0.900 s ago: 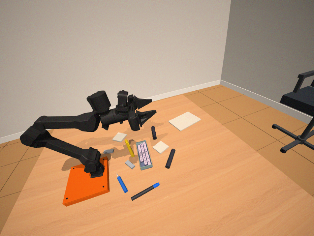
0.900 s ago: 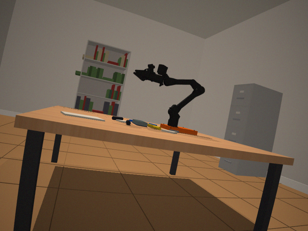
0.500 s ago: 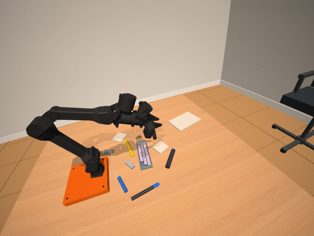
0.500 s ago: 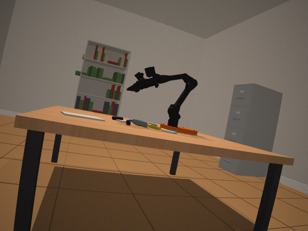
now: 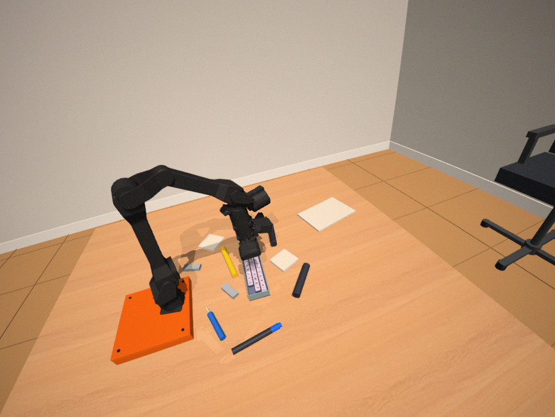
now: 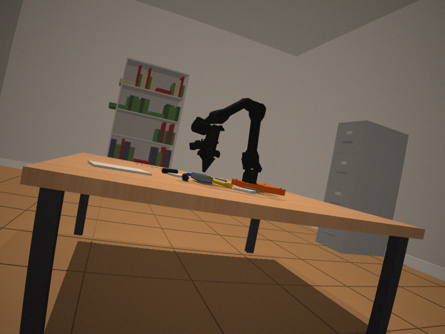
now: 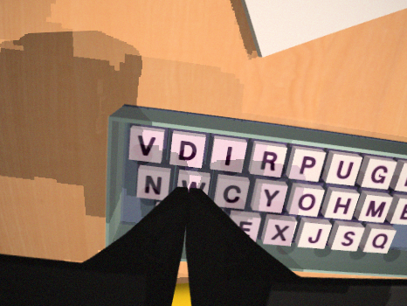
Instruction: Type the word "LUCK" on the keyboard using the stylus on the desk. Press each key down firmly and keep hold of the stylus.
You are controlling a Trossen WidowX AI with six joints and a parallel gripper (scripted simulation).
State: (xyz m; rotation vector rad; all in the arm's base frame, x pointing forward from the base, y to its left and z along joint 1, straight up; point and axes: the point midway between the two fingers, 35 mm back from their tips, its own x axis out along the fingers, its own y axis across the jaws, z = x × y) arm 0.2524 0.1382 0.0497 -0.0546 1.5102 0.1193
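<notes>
Now: the U key 20 mm ahead of my gripper tip, 70 mm to the right of it and 30 mm below it. From my gripper tip the other things lie so: yellow highlighter (90 mm behind, 10 mm to the left, 30 mm below); then blue stylus (140 mm behind, 190 mm to the right, 30 mm below); then cream pad (110 mm ahead, 30 mm to the right, 40 mm below).
</notes>
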